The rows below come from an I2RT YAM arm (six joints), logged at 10 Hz.
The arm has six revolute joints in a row. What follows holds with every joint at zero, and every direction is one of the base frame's.
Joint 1 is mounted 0.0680 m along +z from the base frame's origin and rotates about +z.
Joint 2 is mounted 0.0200 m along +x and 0.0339 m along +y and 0.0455 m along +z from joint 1 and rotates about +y.
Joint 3 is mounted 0.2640 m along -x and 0.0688 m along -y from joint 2 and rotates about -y.
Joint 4 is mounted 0.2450 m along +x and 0.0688 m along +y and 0.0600 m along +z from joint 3 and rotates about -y.
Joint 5 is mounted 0.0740 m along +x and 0.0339 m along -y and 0.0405 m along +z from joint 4 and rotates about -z.
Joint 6 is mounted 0.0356 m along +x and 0.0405 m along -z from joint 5 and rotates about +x.
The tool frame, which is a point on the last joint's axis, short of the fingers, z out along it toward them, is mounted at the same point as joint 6; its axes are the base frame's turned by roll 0.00, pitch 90.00 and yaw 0.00 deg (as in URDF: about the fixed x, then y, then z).
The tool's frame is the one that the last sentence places.
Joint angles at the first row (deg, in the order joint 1, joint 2, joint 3, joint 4, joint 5, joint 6):
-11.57, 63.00, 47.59, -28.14, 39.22, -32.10
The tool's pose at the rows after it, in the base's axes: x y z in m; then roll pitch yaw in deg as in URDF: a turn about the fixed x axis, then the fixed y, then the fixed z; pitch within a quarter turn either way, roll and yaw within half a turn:
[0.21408, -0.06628, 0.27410, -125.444, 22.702, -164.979]
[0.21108, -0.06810, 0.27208, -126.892, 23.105, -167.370]
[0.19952, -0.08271, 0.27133, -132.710, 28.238, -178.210]
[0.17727, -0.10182, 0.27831, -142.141, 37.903, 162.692]
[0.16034, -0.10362, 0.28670, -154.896, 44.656, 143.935]
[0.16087, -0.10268, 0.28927, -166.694, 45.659, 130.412]
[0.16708, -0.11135, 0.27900, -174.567, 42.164, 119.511]
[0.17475, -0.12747, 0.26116, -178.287, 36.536, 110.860]
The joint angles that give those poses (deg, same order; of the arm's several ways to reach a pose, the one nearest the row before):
-11.46, 62.24, 47.79, -29.06, 39.00, -31.97
-12.10, 62.17, 47.79, -30.81, 38.90, -29.63
-16.91, 61.47, 48.18, -34.63, 36.38, -20.53
-24.38, 58.65, 48.69, -38.24, 33.32, -6.68
-27.35, 55.68, 49.60, -42.68, 31.05, 7.22
-27.46, 56.38, 51.14, -45.39, 28.38, 17.41
-29.34, 59.92, 51.55, -46.31, 25.26, 25.08
-32.53, 65.49, 51.79, -46.50, 22.26, 31.18

